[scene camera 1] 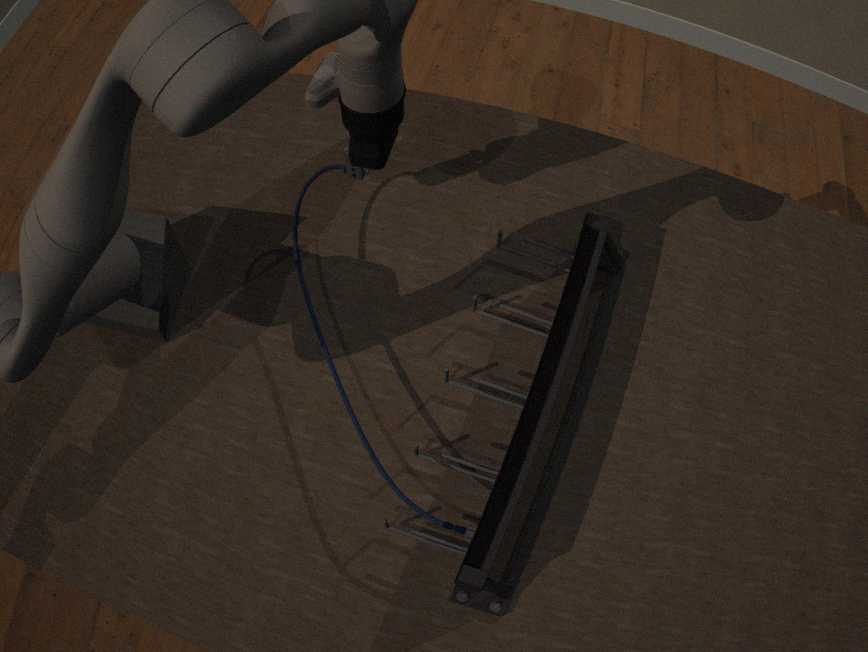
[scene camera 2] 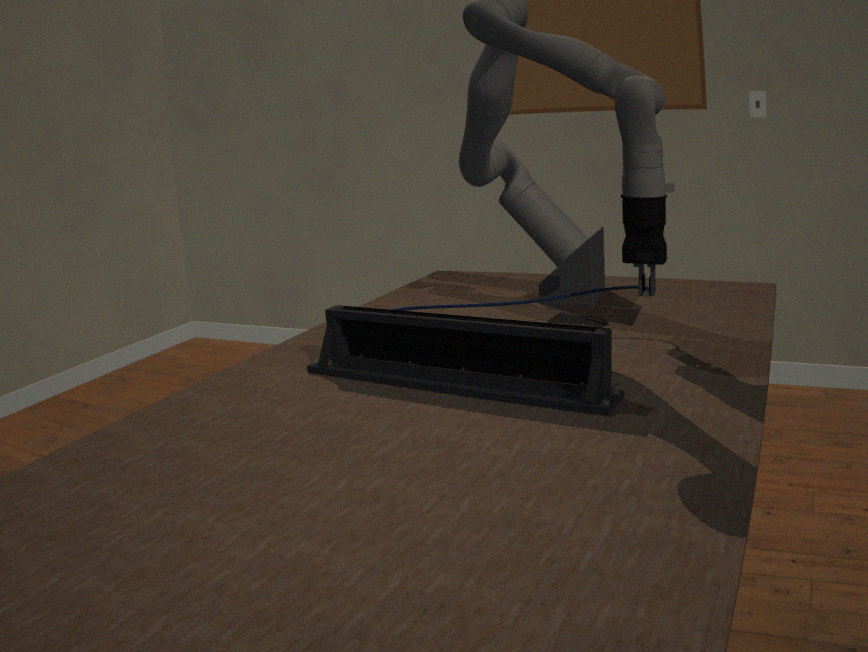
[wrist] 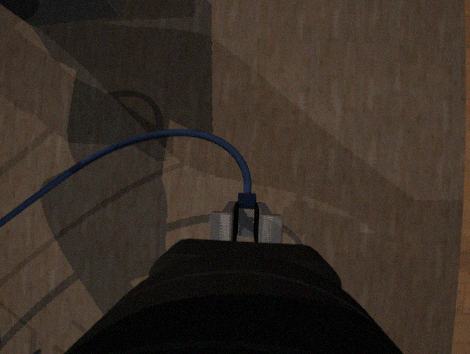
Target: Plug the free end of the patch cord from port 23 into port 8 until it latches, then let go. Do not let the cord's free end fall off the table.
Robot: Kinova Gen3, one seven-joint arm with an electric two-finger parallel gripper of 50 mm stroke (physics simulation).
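Frame: origin at the arm's base, x ahead, y left, z up, level; centimetres.
Seen in the pictures: gripper, fingertip midpoint: (scene camera 1: 357,171) (scene camera 2: 647,294) (wrist: 246,216); arm's base, origin of the base link: (scene camera 1: 115,264) (scene camera 2: 573,253).
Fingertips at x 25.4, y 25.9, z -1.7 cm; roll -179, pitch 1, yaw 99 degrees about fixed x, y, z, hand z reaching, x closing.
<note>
Pixels of each thing's top centre, then the offset from my fingertips to it.
- clear plug, middle of its top: (wrist: 245,225) dx +0.5, dy +0.1, dz +1.1 cm
- patch panel, middle of its top: (scene camera 1: 541,386) (scene camera 2: 456,318) dx +32.1, dy -19.6, dz +2.0 cm
My gripper (scene camera 1: 357,172) (scene camera 2: 646,286) (wrist: 246,216) is shut on the clear plug (wrist: 246,220) at the cord's free end, with the blue boot standing out in front of the fingers in the wrist view. It holds the plug above the table, well apart from the panel. The blue patch cord (scene camera 1: 328,350) (scene camera 2: 491,303) (wrist: 120,145) curves from the gripper to the near end of the patch panel (scene camera 1: 536,393) (scene camera 2: 463,319) in scene camera 1, where its other plug sits in the panel's port side. The port numbers and port 8 cannot be made out.
Several thin cable-support bars (scene camera 1: 499,319) stick out from the panel's port side, under and beside the cord. The arm's base bracket (scene camera 1: 150,280) (scene camera 2: 578,270) stands at the table's back. The table edge (wrist: 462,150) shows at the right of the wrist view.
</note>
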